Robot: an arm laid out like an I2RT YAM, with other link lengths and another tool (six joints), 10 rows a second.
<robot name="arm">
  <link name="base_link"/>
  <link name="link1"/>
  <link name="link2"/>
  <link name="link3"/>
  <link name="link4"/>
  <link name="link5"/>
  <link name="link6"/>
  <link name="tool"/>
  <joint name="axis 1" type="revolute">
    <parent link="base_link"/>
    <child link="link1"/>
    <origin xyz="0 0 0.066"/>
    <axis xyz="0 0 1"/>
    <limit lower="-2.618" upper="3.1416"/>
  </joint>
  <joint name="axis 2" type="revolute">
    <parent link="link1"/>
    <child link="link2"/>
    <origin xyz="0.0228 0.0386 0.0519"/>
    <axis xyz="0 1 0"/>
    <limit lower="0" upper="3.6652"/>
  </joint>
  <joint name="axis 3" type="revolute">
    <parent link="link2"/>
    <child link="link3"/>
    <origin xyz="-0.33 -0.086 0"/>
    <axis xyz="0 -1 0"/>
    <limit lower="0" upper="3.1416"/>
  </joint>
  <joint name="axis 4" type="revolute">
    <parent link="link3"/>
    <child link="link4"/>
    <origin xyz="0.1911 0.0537 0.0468"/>
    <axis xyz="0 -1 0"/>
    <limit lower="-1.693" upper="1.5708"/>
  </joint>
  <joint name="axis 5" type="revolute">
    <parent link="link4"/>
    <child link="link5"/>
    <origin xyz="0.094 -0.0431 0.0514"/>
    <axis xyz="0 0 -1"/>
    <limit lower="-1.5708" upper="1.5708"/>
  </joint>
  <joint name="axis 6" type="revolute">
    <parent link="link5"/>
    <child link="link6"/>
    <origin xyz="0.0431 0 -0.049"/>
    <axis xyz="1 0 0"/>
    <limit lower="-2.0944" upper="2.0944"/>
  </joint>
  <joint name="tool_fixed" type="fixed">
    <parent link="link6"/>
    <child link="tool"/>
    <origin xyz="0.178 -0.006 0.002" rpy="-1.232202 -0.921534 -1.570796"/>
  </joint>
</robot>
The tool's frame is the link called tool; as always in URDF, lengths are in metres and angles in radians.
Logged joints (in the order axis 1, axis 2, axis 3, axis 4, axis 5, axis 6), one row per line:
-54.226 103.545 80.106 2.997 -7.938 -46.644
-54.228 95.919 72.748 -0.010 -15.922 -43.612
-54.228 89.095 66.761 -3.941 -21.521 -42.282
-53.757 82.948 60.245 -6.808 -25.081 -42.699
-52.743 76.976 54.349 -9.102 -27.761 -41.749
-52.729 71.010 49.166 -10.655 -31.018 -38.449
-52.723 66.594 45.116 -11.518 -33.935 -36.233
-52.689 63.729 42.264 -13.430 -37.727 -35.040
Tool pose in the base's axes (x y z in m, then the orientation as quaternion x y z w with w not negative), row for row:
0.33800 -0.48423 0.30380 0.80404 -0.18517 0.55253 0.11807
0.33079 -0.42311 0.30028 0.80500 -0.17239 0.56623 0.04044
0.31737 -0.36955 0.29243 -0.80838 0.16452 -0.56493 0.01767
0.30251 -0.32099 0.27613 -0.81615 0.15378 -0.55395 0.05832
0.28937 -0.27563 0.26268 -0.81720 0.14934 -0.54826 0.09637
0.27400 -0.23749 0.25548 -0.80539 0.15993 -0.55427 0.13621
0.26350 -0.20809 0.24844 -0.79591 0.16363 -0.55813 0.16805
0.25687 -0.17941 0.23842 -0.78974 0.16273 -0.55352 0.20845
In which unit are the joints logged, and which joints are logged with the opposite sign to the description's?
The joints are logged in degrees. Opposite sign: none.
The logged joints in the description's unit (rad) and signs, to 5 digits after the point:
-0.94642 1.80720 1.39811 0.05231 -0.13854 -0.81409
-0.94646 1.67410 1.26969 -0.00017 -0.27789 -0.76117
-0.94646 1.55500 1.16520 -0.06878 -0.37561 -0.73796
-0.93824 1.44772 1.05147 -0.11882 -0.43775 -0.74524
-0.92054 1.34348 0.94857 -0.15886 -0.48452 -0.72866
-0.92029 1.23936 0.85811 -0.18596 -0.54137 -0.67106
-0.92019 1.16228 0.78742 -0.20103 -0.59228 -0.63239
-0.91960 1.11228 0.73765 -0.23440 -0.65846 -0.61156

